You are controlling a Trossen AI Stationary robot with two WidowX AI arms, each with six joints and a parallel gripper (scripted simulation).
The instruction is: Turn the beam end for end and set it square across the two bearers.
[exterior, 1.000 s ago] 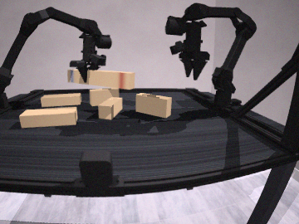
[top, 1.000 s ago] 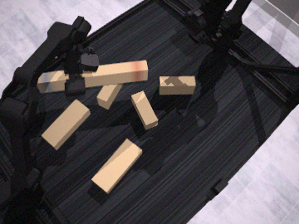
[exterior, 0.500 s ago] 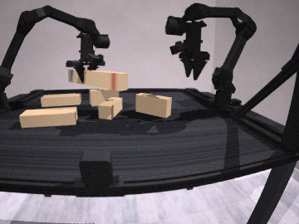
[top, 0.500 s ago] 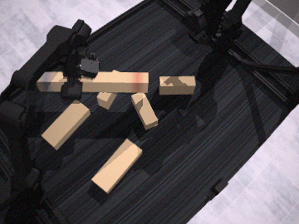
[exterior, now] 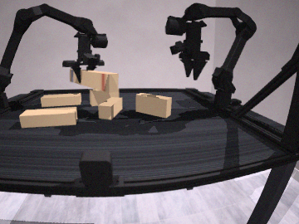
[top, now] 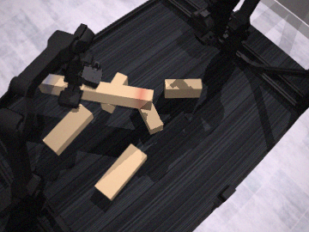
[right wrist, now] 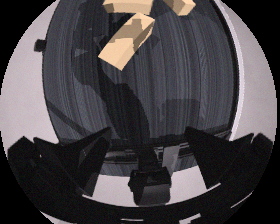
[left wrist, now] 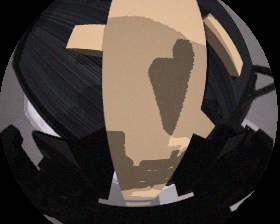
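The beam is 4 cm behind my left hand, 3 cm to the right of it and 1 cm below it.
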